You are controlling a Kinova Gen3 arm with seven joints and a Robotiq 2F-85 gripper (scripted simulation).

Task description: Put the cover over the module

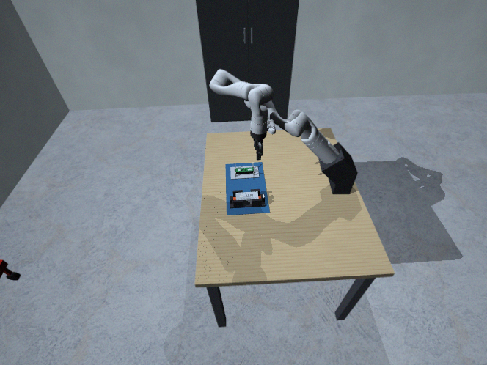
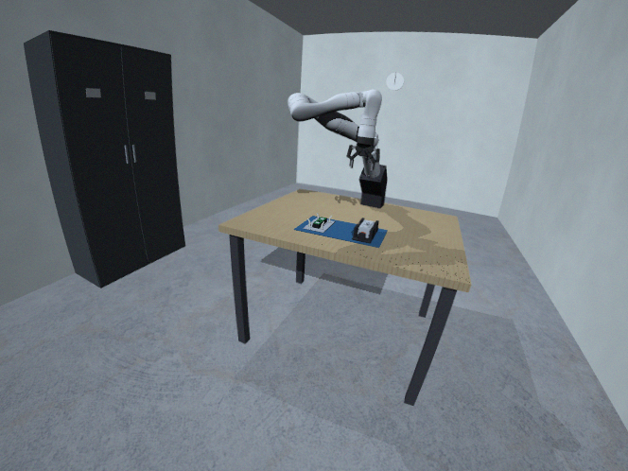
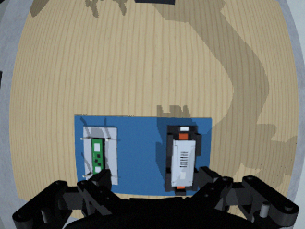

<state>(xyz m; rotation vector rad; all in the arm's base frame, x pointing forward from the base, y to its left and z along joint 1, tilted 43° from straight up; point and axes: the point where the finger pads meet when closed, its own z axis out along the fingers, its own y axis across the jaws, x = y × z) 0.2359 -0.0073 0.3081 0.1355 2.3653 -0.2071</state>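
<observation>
My hand is 260 mm above the light grey cover, 70 mm short of it and 50 mm to the right of it.
</observation>
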